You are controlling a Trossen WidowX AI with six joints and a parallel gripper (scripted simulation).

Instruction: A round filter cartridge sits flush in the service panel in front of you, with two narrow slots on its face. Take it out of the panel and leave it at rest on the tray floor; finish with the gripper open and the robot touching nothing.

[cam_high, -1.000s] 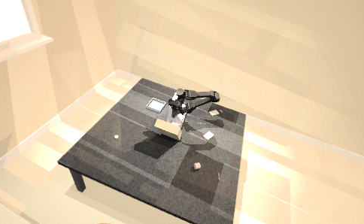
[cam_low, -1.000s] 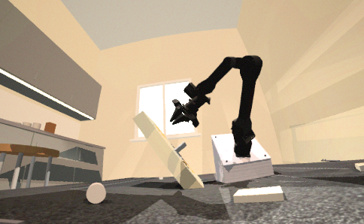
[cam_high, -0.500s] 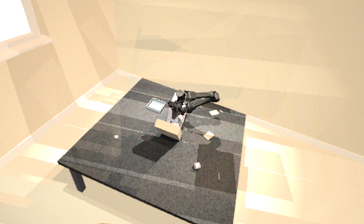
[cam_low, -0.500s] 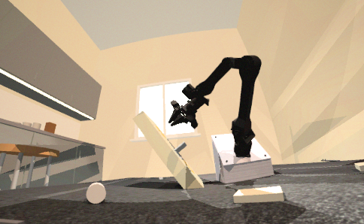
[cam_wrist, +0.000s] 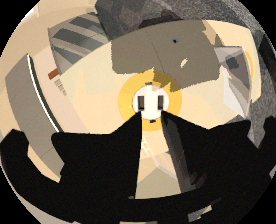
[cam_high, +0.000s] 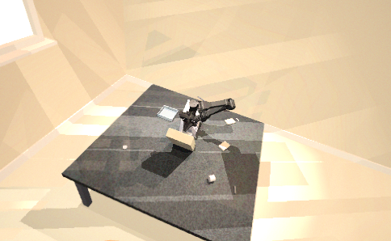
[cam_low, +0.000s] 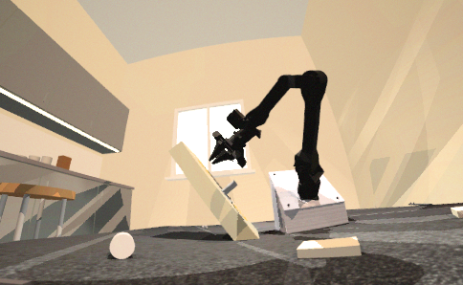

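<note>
Right now my gripper tip is 40 mm short of the round filter cartridge and 30 mm above it. Round my gripper tip: tan service panel 100 mm below, 10 mm behind; grey tray 380 mm behind, 300 mm to the right, 260 mm below; thin stick 500 mm to the left, 260 mm below, 100 mm ahead.
</note>
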